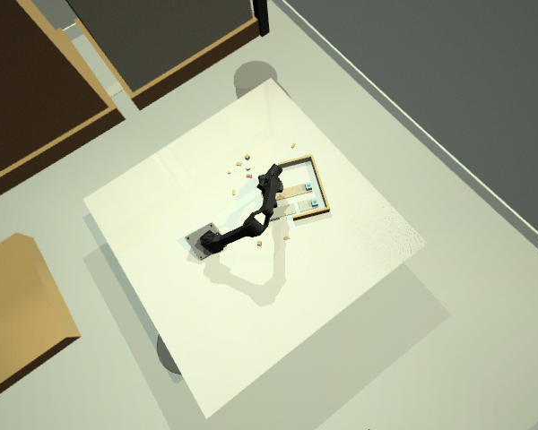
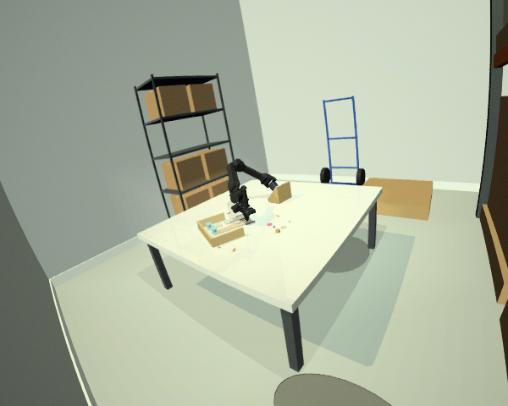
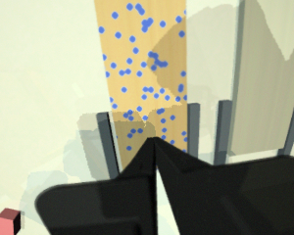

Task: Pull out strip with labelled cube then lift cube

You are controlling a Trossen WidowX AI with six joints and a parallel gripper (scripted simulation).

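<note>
My gripper tip is now 11 cm to the left of the pale strip and 1 cm short of it.
</note>
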